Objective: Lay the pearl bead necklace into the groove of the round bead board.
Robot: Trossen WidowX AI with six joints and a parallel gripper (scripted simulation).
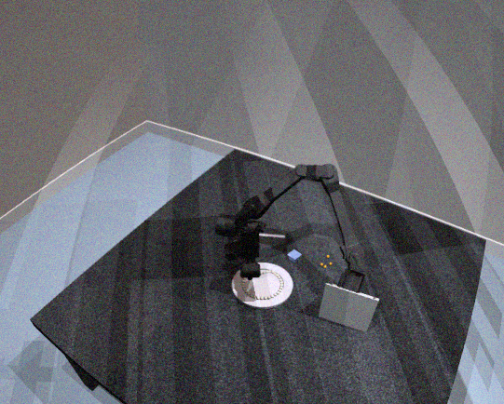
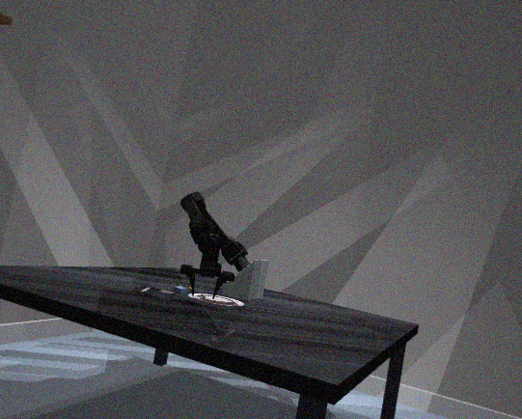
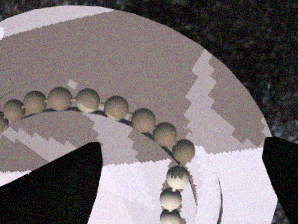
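The round white bead board is 6 cm behind my gripper tip, 2 cm to the left of it and 1 cm below it. The rest, counted from my gripper tip: small white block (10 cm ahead, 8 cm to the right, 1 cm below); small blue cube (8 cm behind, 16 cm to the right, 1 cm below); thin white stick (5 cm ahead, 21 cm to the right, 2 cm below).
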